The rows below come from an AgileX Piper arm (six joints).
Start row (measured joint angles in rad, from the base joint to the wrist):
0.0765 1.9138 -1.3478 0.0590 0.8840 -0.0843
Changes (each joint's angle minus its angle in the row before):
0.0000 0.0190 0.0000 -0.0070 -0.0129 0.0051
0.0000 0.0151 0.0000 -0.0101 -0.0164 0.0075
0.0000 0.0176 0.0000 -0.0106 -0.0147 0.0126
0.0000 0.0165 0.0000 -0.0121 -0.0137 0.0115
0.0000 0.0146 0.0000 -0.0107 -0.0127 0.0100
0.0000 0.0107 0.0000 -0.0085 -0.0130 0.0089
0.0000 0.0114 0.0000 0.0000 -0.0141 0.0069
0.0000 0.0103 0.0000 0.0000 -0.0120 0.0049
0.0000 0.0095 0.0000 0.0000 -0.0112 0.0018
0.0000 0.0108 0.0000 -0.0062 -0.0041 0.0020
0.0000 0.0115 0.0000 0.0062 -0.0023 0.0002
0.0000 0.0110 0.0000 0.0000 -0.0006 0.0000
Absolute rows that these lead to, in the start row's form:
0.0765 1.9328 -1.3478 0.0520 0.8711 -0.0792
0.0765 1.9479 -1.3478 0.0419 0.8547 -0.0717
0.0765 1.9655 -1.3478 0.0313 0.8400 -0.0591
0.0765 1.9820 -1.3478 0.0192 0.8263 -0.0476
0.0765 1.9966 -1.3478 0.0085 0.8136 -0.0376
0.0765 2.0073 -1.3478 0.0000 0.8006 -0.0287
0.0765 2.0187 -1.3478 0.0000 0.7865 -0.0218
0.0765 2.0290 -1.3478 0.0000 0.7745 -0.0169
0.0765 2.0385 -1.3478 0.0000 0.7633 -0.0151
0.0765 2.0493 -1.3478 -0.0062 0.7592 -0.0131
0.0765 2.0608 -1.3478 0.0000 0.7569 -0.0129
0.0765 2.0718 -1.3478 0.0000 0.7563 -0.0129

